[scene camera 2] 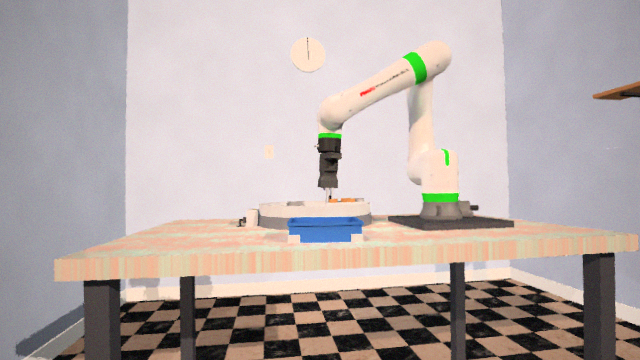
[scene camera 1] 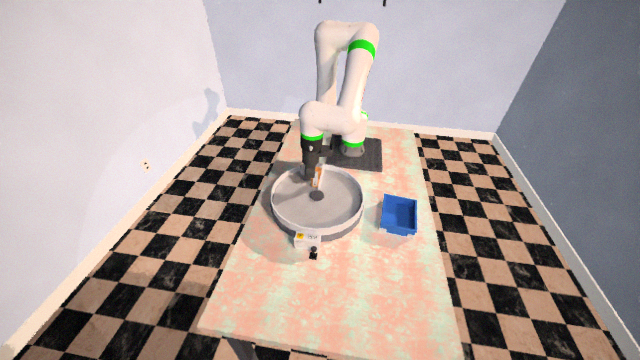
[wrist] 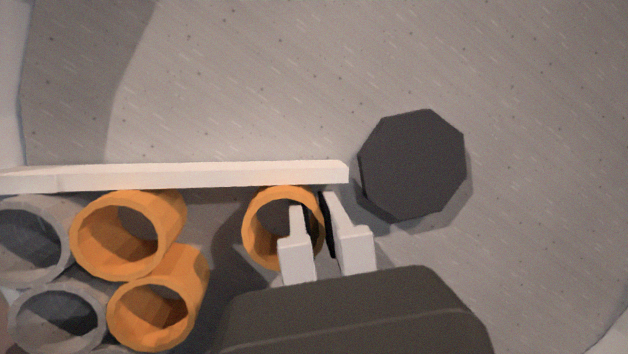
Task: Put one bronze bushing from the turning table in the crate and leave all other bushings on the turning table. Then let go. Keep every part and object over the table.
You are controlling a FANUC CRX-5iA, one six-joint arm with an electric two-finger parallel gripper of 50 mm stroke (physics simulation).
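Frame: origin at the arm's base, x ahead, y left, z up, level; centimetres.
Seen in the pictures: gripper, fingertip midpoint: (scene camera 2: 328,204) (scene camera 1: 315,184) (wrist: 313,212); arm's base, link origin: (scene camera 2: 440,217) (scene camera 1: 351,150).
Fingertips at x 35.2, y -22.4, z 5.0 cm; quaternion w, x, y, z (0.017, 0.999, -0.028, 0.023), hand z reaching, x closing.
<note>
Pixels of each thing's top centre, then the offset from my fingertips to it. "pt": a spot on its surface instead.
- bronze bushing, top centre: (wrist: 286,234) dx -1.6, dy +0.1, dz +2.3 cm
- blue crate, top centre: (scene camera 2: 323,219) (scene camera 1: 399,211) dx +15.6, dy +36.8, dz -2.0 cm
- pale guide bar, surface spot: (wrist: 200,175) pt dx -4.9, dy +3.3, dz +0.8 cm
- dark hub, top centre: (wrist: 415,166) (scene camera 1: 317,194) dx +6.2, dy +1.0, dz -0.9 cm
- control box, top centre: (scene camera 2: 252,209) (scene camera 1: 307,236) dx +29.1, dy -3.4, dz -1.2 cm
My gripper (scene camera 1: 309,178) (scene camera 2: 328,196) (wrist: 313,212) is low over the turning table (scene camera 1: 335,212) (scene camera 2: 315,209) (wrist: 250,75). It is shut on the wall of a bronze bushing (wrist: 282,192), with one finger inside the bore and the other outside. Whether the bushing touches the table surface is hidden. Two more bronze bushings, one (wrist: 176,210) upper and one (wrist: 198,280) lower, stand to the left in the wrist view, beside grey bushings (wrist: 66,237) (wrist: 101,320). The blue crate (scene camera 1: 399,216) (scene camera 2: 325,231) shows no bushing inside.
A pale guide bar (wrist: 200,175) runs along the bushings, close to the held one. A dark hub (scene camera 1: 316,195) (wrist: 415,165) sits at the turning table's centre. A raised rim surrounds it. A control box (scene camera 1: 306,241) (scene camera 2: 251,218) is attached at its edge.
</note>
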